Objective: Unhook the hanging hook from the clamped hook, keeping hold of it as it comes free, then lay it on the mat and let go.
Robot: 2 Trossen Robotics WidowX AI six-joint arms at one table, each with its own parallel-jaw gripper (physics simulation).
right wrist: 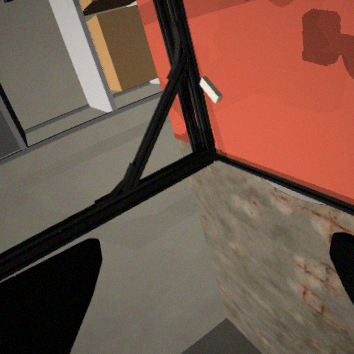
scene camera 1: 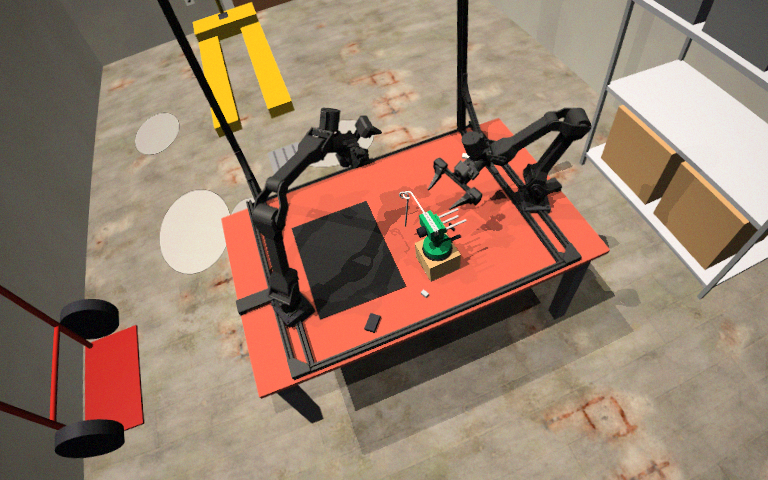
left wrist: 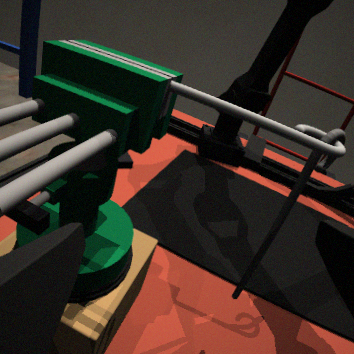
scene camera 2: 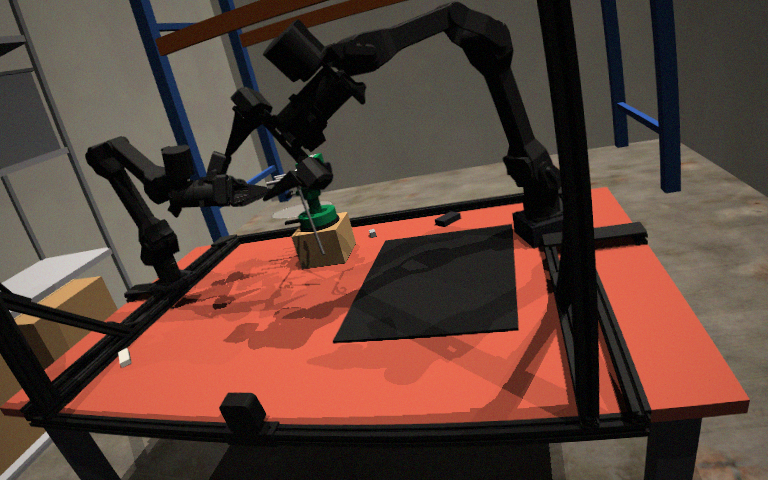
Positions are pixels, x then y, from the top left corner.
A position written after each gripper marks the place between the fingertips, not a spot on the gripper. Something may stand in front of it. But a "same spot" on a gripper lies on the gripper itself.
left gripper: scene camera 1; left wrist 202, 233; scene camera 2; not seen in the right wrist view (out of frame)
right gripper: right wrist 215, 247; scene camera 1 374, 141; scene camera 2 245, 178; not seen in the left wrist view (out of frame)
same spot on left gripper: point(scene camera 1: 438, 171) = point(scene camera 2: 234, 178)
same spot on black mat: point(scene camera 2: 463, 282) = point(scene camera 1: 325, 251)
